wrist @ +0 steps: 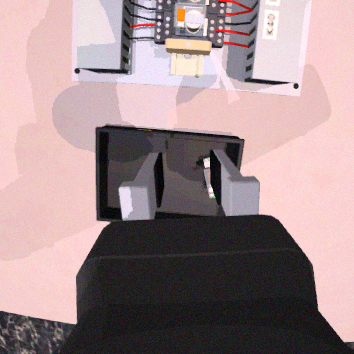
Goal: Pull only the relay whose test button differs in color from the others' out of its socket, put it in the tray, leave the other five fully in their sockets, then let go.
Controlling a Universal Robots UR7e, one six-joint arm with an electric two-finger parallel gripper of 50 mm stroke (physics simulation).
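Places are measured from the arm's base along level axes (x ahead, y left, z up), in centimetres.
Pixels of known places: gripper, fingertip midpoint: (186, 167).
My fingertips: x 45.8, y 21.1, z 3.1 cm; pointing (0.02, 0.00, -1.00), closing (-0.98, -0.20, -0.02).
Behind a point stands the place of what it marks.
My gripper (186, 167) {x 45.8, y 21.1, z 3.1 cm} is open and empty above the black tray (101, 175) {x 55.0, y 27.1, z -10.6 cm}, one finger on each side of bare tray floor. A relay (210, 184) lies in the right part of the tray, seen as a narrow pale shape with a small bit of green near its lower end. The right finger hides part of it. At the top of the view, a relay with an orange test button (181, 15) {x 48.0, y 9.8, z -6.2 cm} sits in its dark socket (159, 34) {x 50.3, y 10.7, z -11.3 cm}. The other sockets are cut off or out of view.
Grey slotted wire ducts (100, 40) {x 55.1, y 12.7, z -6.8 cm} (274, 55) {x 39.0, y 11.7, z -6.9 cm} flank the sockets, with black and red wires between. A tan end block (188, 46) {x 47.0, y 11.9, z -9.1 cm} and a cream rail end (186, 65) {x 47.0, y 13.3, z -12.7 cm} point toward the tray. The panel's front edge lies behind the tray. A dark speckled surface shows at bottom left.
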